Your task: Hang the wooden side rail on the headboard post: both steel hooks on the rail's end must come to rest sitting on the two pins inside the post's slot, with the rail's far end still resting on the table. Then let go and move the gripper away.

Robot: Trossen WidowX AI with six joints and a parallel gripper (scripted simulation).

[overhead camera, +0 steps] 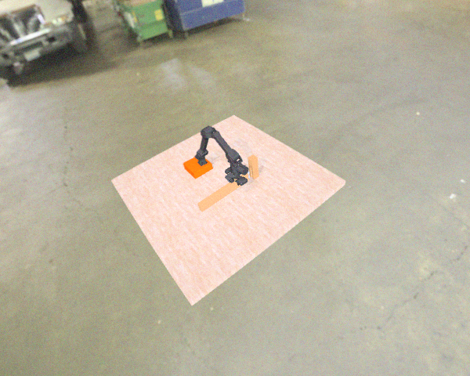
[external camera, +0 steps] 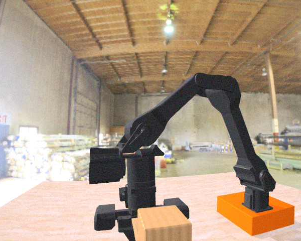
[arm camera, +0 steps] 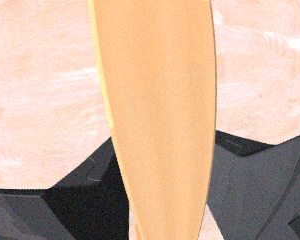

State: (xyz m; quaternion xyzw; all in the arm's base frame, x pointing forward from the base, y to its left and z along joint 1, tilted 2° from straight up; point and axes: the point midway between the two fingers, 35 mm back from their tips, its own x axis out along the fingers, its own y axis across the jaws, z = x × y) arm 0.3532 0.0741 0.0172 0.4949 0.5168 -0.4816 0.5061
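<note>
The headboard post is 160 mm to the left of my gripper tip and 60 mm above it.
</note>
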